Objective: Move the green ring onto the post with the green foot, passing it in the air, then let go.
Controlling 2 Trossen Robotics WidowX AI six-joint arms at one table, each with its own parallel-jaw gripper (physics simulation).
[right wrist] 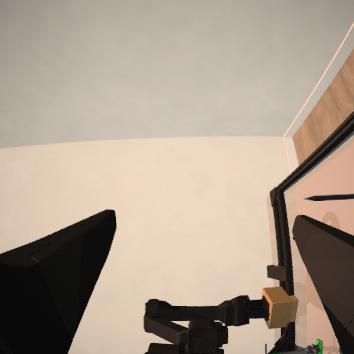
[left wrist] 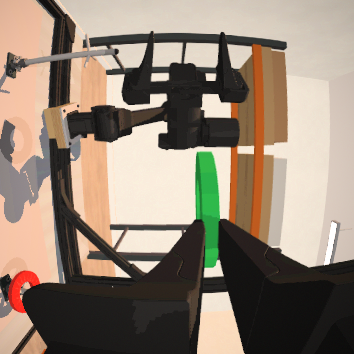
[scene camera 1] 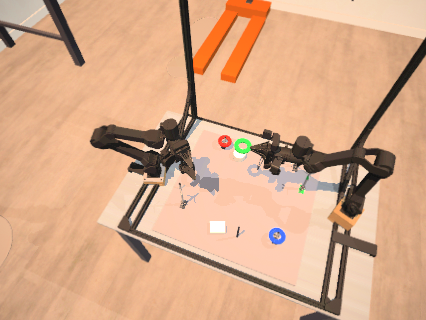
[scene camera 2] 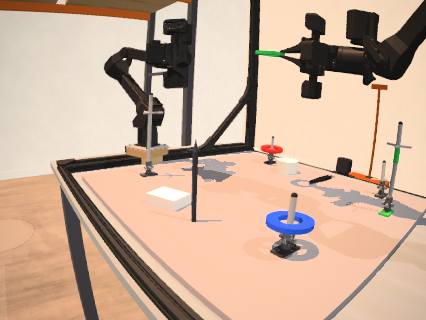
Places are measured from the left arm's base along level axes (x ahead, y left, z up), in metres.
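Where they show: left gripper, between the fingertips: [left wrist: 209,227] [scene camera 1: 249,148] [scene camera 2: 280,54]; right gripper, between the fingertips: [right wrist: 206,222] [left wrist: 187,30] [scene camera 1: 193,173] [scene camera 2: 169,48]; left arm's base, origin of its link: [right wrist: 265,307] [scene camera 1: 349,210]; right arm's base, origin of its link: [left wrist: 73,123] [scene camera 1: 154,172].
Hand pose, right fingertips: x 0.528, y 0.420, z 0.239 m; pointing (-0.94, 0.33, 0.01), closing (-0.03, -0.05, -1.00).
Observation:
Each offset is from my right fingertips to the top centre of the thing. "*": to the spot under its first point.
The green ring @[dx -0.056, dy -0.227, dz +0.006 m] [scene camera 1: 236,147] [scene camera 2: 269,53] [left wrist: 210,200] is held high above the table, sticking out from the left fingertips. My left gripper [scene camera 1: 252,148] [scene camera 2: 284,54] [left wrist: 209,227] is shut on its edge. My right gripper [left wrist: 187,30] [right wrist: 206,222] is open and empty, apart from the ring; in the left wrist view it shows beyond the ring, its fingers pointing up in the picture. The post with the green foot @[* dx -0.311, dy -0.407, dz -0.225 m] [scene camera 2: 394,172] stands upright at the right in scene camera 2, with a crossbar near its top. Its green foot @[* dx -0.312, dy -0.402, dz -0.310 m] [scene camera 1: 301,190] [scene camera 2: 386,213] shows; no ring is on it.
A red ring @[dx +0.143, dy -0.351, dz -0.263 m] [scene camera 2: 265,149] and a blue ring @[dx -0.359, dy -0.123, dz -0.264 m] [scene camera 2: 300,229] sit on short posts. A tall grey post @[* dx +0.043, dy +0.043, dz -0.153 m] [scene camera 1: 181,192] [scene camera 2: 149,130] with a crossbar, a dark spike @[dx -0.227, dy -0.017, dz -0.176 m] [scene camera 2: 194,185], a white block @[dx -0.137, dy +0.013, dz -0.296 m] [scene camera 1: 217,227] [scene camera 2: 167,197] and a white cylinder @[dx +0.041, dy -0.351, dz -0.281 m] [scene camera 2: 287,166] stand on the table.

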